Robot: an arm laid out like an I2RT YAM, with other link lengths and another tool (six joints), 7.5 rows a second.
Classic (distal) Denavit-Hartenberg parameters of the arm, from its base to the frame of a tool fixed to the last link. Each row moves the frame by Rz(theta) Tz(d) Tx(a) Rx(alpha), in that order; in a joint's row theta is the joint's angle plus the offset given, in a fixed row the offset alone. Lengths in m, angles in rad.
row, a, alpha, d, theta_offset
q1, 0.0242, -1.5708, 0.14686, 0
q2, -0.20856, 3.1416, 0, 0
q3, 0.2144, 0, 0, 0.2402
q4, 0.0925, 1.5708, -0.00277, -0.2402
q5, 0, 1.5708, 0.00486, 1.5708
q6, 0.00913, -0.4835, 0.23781, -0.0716
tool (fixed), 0, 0, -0.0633, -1.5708
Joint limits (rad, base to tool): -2.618..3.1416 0..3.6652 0..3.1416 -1.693..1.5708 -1.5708..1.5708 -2.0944..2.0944
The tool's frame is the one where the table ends.
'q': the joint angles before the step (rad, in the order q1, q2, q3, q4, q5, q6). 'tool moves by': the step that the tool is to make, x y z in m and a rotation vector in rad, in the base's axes. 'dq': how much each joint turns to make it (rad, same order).
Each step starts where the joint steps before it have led.
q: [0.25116, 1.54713, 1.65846, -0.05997, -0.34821, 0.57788]
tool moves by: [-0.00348, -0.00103, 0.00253, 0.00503, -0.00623, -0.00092]
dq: [0.00043, -0.01572, -0.01362, 0.00635, 0.00153, 0.00345]
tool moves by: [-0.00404, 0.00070, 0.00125, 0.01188, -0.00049, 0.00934]
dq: [0.00131, -0.01618, -0.01811, 0.00970, -0.00729, 0.01264]
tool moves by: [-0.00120, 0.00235, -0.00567, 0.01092, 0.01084, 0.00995]
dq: [0.00409, -0.00955, -0.03181, 0.01961, -0.00497, 0.01458]
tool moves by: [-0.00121, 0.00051, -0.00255, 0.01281, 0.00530, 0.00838]
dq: [-0.00077, -0.00839, -0.02323, 0.01841, -0.00821, 0.01531]
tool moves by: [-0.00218, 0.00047, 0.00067, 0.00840, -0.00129, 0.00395]
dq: [0.00187, -0.00923, -0.01272, 0.00993, -0.00152, 0.00849]
